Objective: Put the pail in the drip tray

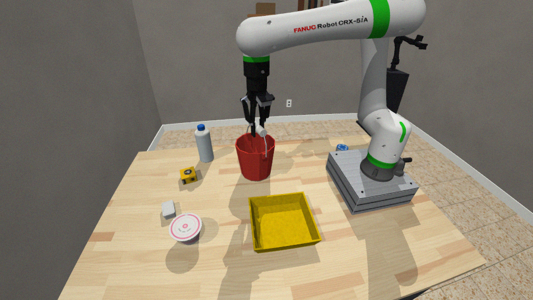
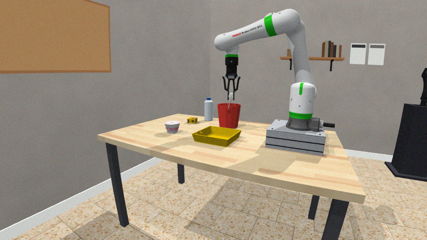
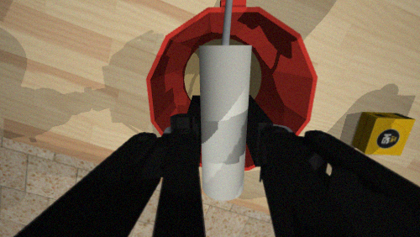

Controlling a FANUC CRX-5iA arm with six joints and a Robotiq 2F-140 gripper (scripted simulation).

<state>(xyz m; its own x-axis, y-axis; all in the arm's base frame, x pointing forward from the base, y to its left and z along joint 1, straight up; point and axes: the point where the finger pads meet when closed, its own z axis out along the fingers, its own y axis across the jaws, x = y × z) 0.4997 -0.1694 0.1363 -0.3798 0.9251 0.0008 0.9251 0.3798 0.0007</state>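
Right now my hand is 9 cm above the red pail and 1 cm short of it. Also, from my hand: yellow drip tray (31 cm to the left, 22 cm below, 6 cm behind); pail handle (3 cm below); white bottle (26 cm ahead, 14 cm below, 13 cm to the right).
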